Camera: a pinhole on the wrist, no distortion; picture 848 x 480 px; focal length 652.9 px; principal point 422.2 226.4 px. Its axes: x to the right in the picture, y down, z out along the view. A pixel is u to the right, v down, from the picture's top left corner.
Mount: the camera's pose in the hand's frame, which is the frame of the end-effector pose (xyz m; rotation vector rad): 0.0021 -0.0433 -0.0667 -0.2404 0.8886 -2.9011
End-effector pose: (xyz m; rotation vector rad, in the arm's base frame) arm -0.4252 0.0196 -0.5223 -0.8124 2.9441 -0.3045
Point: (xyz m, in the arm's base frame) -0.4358 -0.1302 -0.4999
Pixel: 72.1 409.8
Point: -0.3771 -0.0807 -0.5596
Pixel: 492.3 114.2
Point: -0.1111 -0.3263 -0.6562
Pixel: 691.9 438.9
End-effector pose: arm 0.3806 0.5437 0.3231 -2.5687 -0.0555 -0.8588
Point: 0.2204 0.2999 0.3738
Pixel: behind the camera
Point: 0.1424 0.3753 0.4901
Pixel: behind the camera
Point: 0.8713 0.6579 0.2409
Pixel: outside the picture
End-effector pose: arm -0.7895 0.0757 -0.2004 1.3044 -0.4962 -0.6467
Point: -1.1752 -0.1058 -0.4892
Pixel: 757.2 277.8
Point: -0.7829 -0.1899 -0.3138
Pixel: 87.9 141.2
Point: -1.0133 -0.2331 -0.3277
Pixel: 457.8 75.8
